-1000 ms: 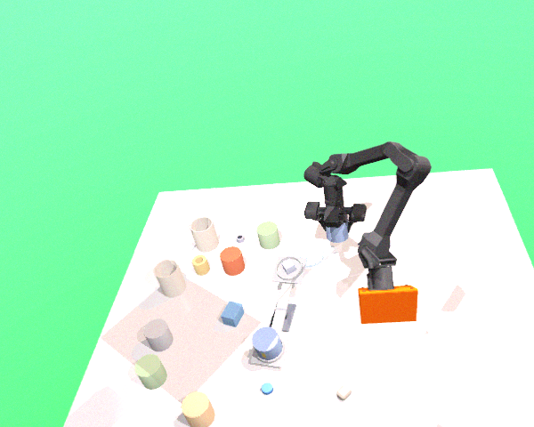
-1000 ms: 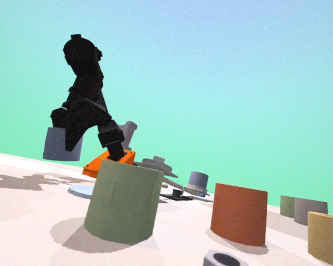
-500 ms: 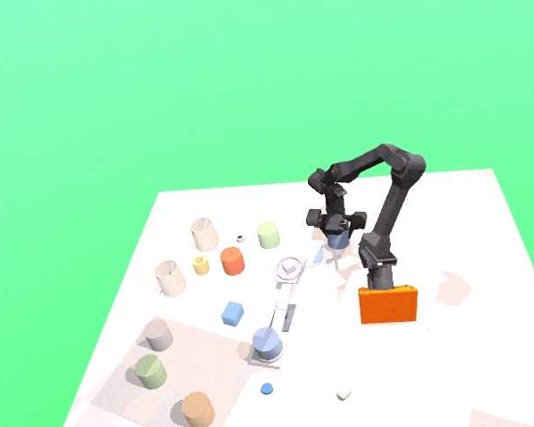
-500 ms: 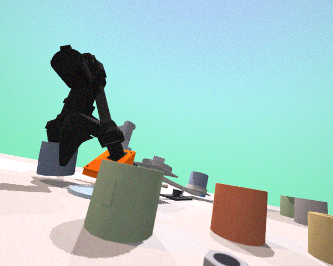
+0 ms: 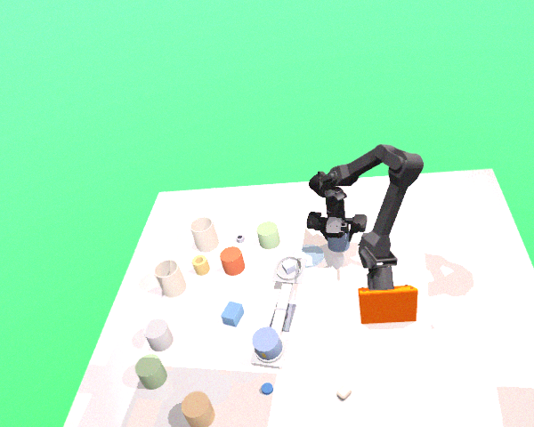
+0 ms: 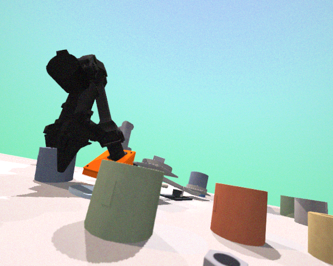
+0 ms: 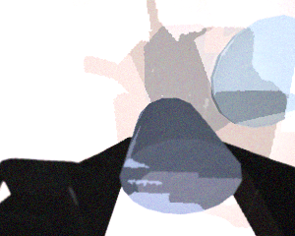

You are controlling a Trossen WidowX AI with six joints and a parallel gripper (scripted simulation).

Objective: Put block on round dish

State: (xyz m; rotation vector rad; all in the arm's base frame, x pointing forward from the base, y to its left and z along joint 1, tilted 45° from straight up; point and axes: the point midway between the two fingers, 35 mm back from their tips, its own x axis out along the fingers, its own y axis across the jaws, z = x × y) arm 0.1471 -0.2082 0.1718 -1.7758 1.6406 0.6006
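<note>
Now: the grey block 130 mm ahead of my gripper tip, 180 mm to the left of it and 60 mm above it. From my gripper tip the other things lie so: orange cylinder (320 mm ahead, 100 mm to the left, 10 mm above); pale blue round dish (100 mm ahead, 50 mm to the left, 20 mm below); balance (140 mm ahead, 300 mm to the left, 10 mm above).
</note>
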